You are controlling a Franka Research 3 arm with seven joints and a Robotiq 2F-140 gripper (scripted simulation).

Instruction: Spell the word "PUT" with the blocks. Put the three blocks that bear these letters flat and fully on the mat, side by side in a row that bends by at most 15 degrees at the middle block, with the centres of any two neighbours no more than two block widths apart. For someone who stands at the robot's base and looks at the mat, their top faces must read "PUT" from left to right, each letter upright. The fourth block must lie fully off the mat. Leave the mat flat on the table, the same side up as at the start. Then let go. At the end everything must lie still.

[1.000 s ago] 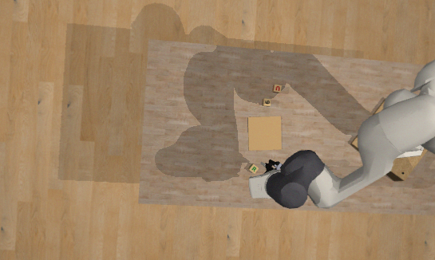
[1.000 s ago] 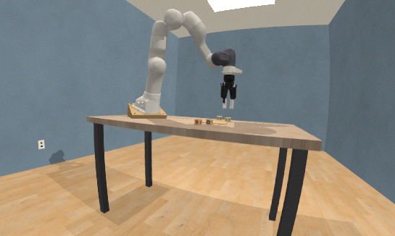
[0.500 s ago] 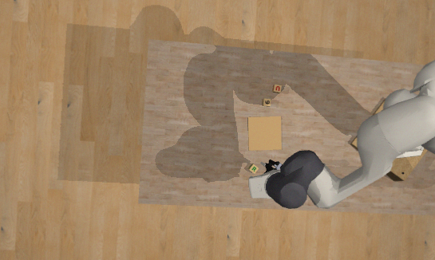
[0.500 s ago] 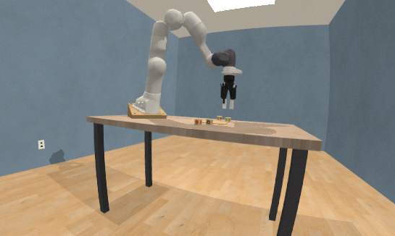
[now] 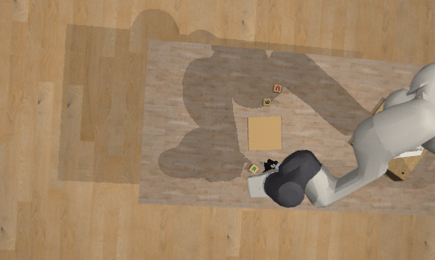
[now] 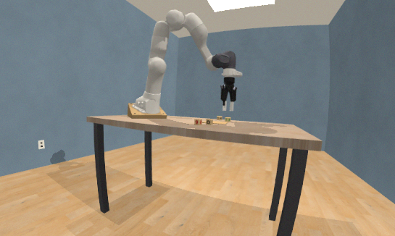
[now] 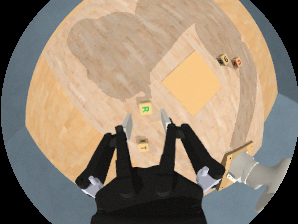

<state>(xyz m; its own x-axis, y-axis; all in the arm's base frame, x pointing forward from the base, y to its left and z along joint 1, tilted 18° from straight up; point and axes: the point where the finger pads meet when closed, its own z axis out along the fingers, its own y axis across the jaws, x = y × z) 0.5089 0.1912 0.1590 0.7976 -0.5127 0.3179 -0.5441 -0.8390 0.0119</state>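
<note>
My hand is 90 mm above the green P block. From my hand the other things lie so: T block: 90 mm to the left, 90 mm below, 80 mm behind; block marked 6: 280 mm to the right, 90 mm below, 40 mm behind; tan mat: 150 mm to the right, 100 mm below, 40 mm behind.
</note>
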